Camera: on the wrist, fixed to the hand. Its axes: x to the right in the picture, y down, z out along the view.
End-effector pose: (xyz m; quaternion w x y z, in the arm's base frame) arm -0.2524 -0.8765 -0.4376 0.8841 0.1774 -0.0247 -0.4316
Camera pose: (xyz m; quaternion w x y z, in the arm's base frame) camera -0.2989 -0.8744 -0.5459 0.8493 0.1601 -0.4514 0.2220
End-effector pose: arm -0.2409 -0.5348 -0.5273 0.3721 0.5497 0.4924 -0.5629
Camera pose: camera -0.2825 -0.4310 -0.4902 0.6458 0.6159 -0.2171 -0.3956
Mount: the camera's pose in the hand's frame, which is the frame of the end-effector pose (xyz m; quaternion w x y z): -0.0189 -0.0701 -0.0928 0.6946 0.1912 -0.2696 0.6389
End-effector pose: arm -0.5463 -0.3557 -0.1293 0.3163 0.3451 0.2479 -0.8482
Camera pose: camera -0.5455 -0.2421 -0.1604 0.7625 0.2299 -0.2958 -0.5275
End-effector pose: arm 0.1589 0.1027 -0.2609 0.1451 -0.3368 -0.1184 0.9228
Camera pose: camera 0.2468 0.1725 -0.2968 0.4563 0.0331 -0.2703 -0.8471
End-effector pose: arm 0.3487 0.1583 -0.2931 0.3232 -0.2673 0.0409 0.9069
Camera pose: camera 0.4461 0.1799 -0.3558 0.2928 -0.1468 -0.2855 -0.9007
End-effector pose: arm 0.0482 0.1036 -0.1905 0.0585 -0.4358 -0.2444 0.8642
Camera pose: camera 0.1245 0.1934 -0.1901 0.4941 0.2147 -0.2582 -0.8019
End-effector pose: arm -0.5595 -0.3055 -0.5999 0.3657 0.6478 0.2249 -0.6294
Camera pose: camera -0.5538 -0.1878 -0.6003 0.5929 0.4939 -0.4766 -0.4212
